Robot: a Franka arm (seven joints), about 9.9 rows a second.
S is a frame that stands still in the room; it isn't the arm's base.
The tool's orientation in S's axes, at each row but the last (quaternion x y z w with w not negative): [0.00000, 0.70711, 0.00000, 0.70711]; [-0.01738, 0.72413, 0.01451, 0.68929]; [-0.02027, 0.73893, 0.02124, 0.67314]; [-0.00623, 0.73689, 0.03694, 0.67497]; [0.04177, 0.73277, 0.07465, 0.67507]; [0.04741, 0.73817, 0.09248, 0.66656]
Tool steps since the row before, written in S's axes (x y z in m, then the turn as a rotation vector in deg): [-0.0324, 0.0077, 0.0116, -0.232, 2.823, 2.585]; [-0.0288, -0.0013, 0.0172, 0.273, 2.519, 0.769]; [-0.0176, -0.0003, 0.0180, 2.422, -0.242, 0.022]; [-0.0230, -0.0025, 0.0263, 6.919, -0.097, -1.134]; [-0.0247, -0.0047, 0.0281, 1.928, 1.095, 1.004]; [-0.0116, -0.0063, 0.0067, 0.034, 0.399, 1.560]
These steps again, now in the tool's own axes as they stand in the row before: [-0.0116, 0.0077, -0.0324, -2.585, 2.823, -0.232]; [-0.0158, 0.0000, -0.0296, -0.794, 2.502, 0.348]; [-0.0163, 0.0008, -0.0192, -0.247, -0.383, 2.391]; [-0.0242, 0.0001, -0.0253, 0.511, -0.557, 6.971]; [-0.0263, 0.0010, -0.0270, -0.974, 1.169, 1.900]; [-0.0065, -0.0042, -0.0126, -1.448, 0.700, -0.084]
